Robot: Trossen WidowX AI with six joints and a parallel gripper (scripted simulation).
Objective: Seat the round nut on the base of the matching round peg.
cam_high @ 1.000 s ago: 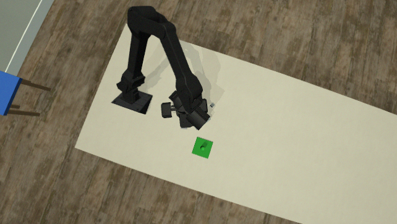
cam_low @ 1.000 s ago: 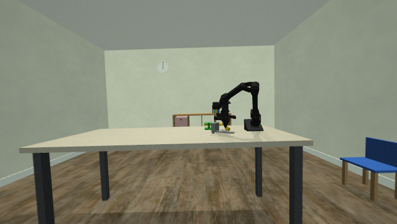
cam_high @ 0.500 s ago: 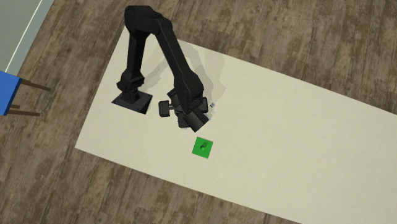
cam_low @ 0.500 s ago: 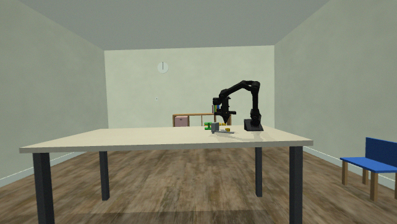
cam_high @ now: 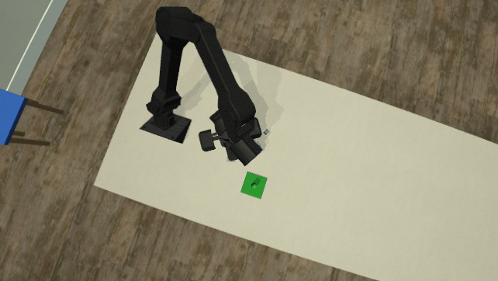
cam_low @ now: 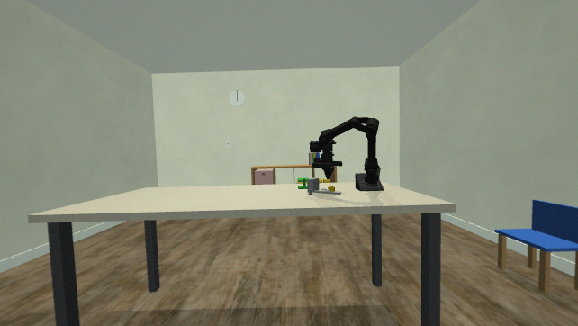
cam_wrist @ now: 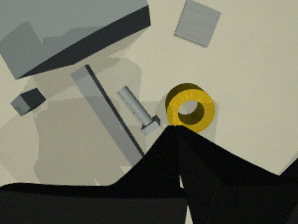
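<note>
Right now the grey bolt is 1 cm ahead of my hand, 3 cm to the left of it and 10 cm below it. From my hand the other things lie so: grey block (9 cm ahead, 1 cm to the right, 7 cm below); then curved grey strip (1 cm ahead, 6 cm to the left, 10 cm below); then small grey square piece (2 cm ahead, 7 cm to the right, 10 cm below).
</note>
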